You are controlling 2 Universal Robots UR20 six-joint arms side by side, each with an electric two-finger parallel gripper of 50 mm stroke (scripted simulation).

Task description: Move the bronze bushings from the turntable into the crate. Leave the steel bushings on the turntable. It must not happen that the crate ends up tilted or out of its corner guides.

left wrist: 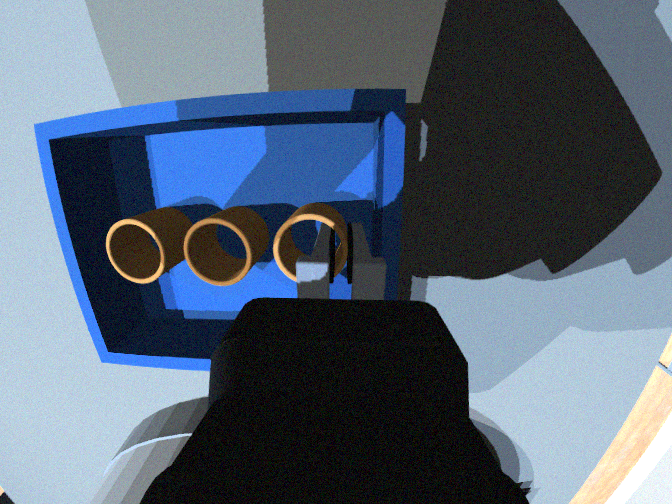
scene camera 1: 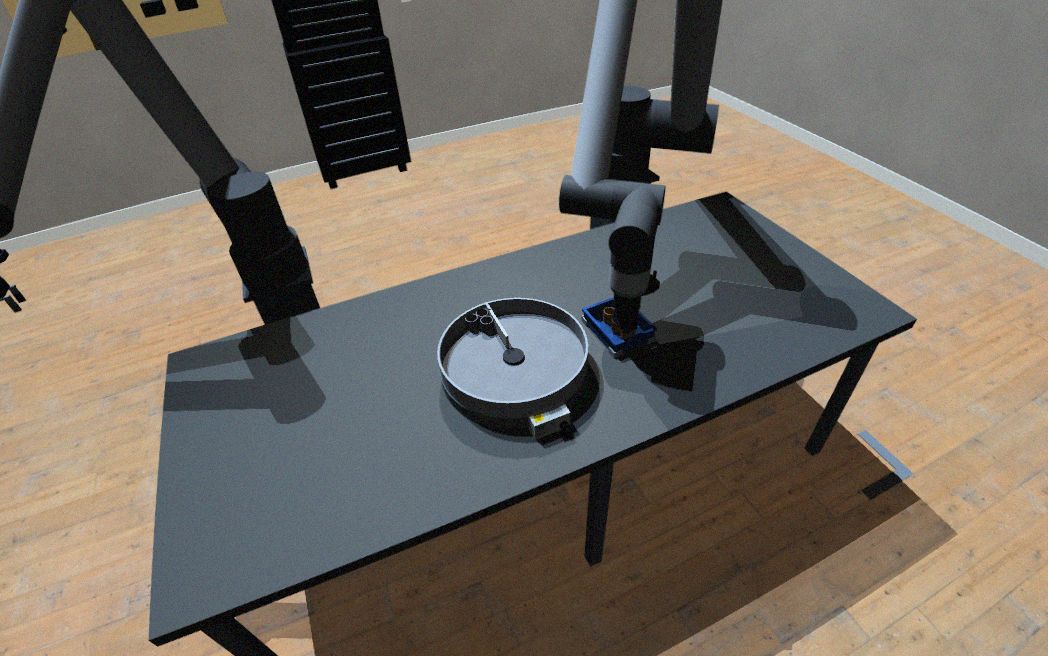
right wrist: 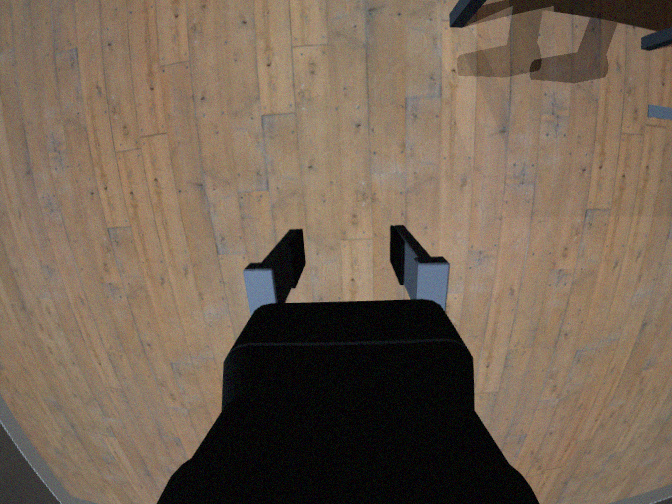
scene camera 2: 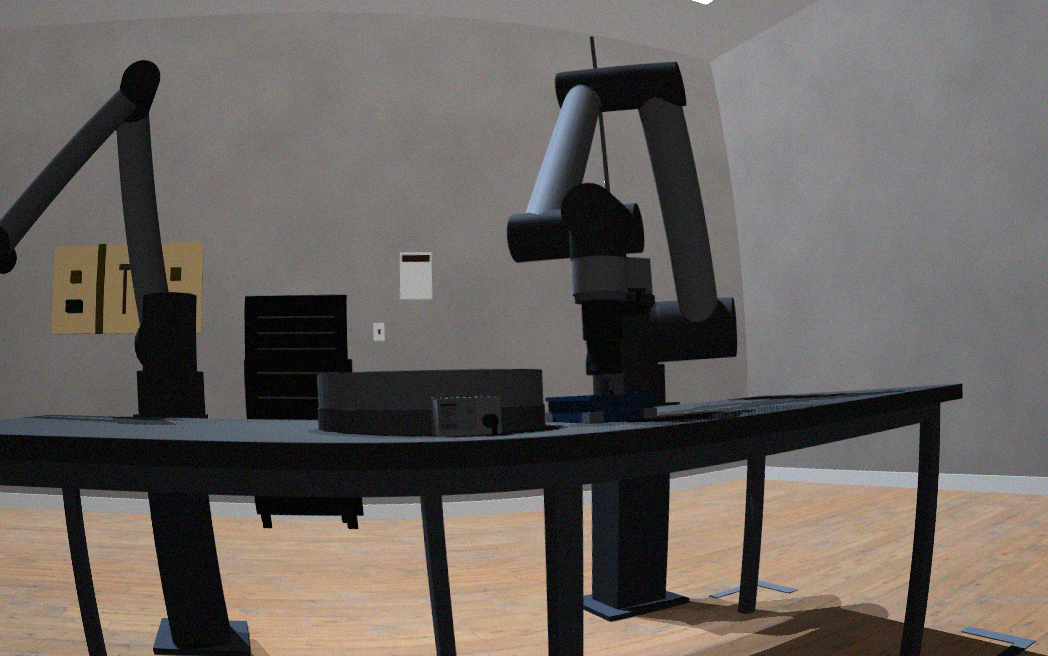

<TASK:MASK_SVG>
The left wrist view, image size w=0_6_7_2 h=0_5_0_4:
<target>left gripper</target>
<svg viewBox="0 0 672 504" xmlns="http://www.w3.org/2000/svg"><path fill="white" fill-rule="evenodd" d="M139 503L529 504L522 489L508 475L502 472L469 418L468 362L437 309L431 304L422 301L384 300L387 265L383 257L371 257L362 223L348 223L347 283L352 283L351 300L330 299L330 284L334 283L335 231L323 222L321 223L312 255L300 255L296 262L297 298L253 298L244 304L211 356L208 411L172 465L167 467L152 481Z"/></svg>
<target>blue crate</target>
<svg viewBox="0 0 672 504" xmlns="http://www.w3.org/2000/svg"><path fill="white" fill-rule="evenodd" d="M347 261L330 284L330 299L351 299ZM149 233L153 246L160 252L155 239ZM335 232L336 250L341 241ZM218 224L216 234L222 249L235 258L247 259L240 236ZM298 221L291 228L293 242L311 256L322 222ZM406 89L210 96L34 124L58 238L101 362L210 371L211 355L246 302L260 297L297 298L296 281L278 267L273 245L279 228L298 208L309 203L323 203L336 209L346 223L347 233L348 223L362 223L371 257L383 257L387 264L384 300L397 300ZM269 231L264 254L241 281L230 286L214 286L201 280L186 259L153 282L136 283L118 273L106 250L107 234L116 222L162 207L181 211L193 225L229 207L247 207L262 217Z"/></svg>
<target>bronze bushing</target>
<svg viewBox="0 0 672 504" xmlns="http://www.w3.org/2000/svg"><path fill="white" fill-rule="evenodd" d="M255 211L242 206L229 207L197 222L189 229L184 240L184 255L190 269L200 279L216 286L229 286L241 281L264 254L269 243L267 225ZM218 224L231 228L240 236L246 247L247 262L246 259L235 258L222 249L216 234Z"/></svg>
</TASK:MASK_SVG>
